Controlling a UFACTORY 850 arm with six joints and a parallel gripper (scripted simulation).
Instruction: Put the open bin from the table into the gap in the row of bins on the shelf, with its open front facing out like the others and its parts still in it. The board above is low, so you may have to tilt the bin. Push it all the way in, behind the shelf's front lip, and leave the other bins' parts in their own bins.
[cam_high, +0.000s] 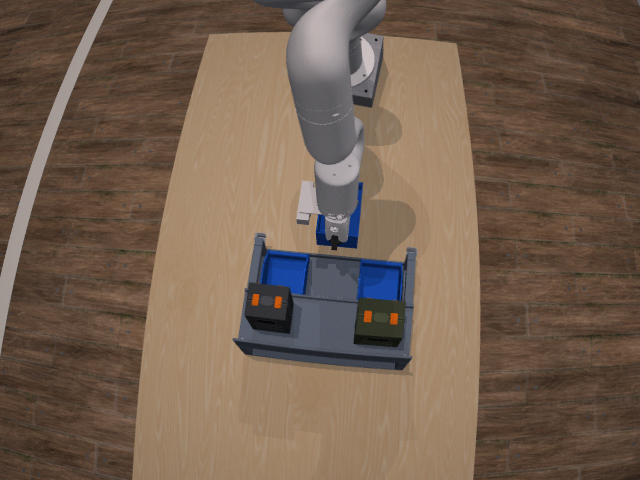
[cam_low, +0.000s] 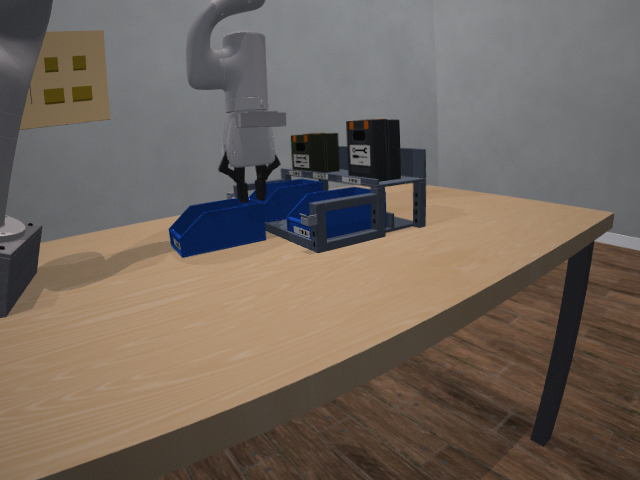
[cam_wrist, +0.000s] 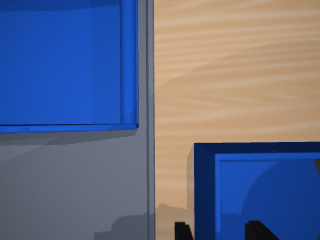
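Right now my hand is 150 mm short of the grey shelf, 30 mm to the left of it and 20 mm above it. Also, from my hand: dark green tool case: 240 mm ahead, 70 mm to the left, 60 mm above; then black tool case: 200 mm ahead, 150 mm to the right, 70 mm above.
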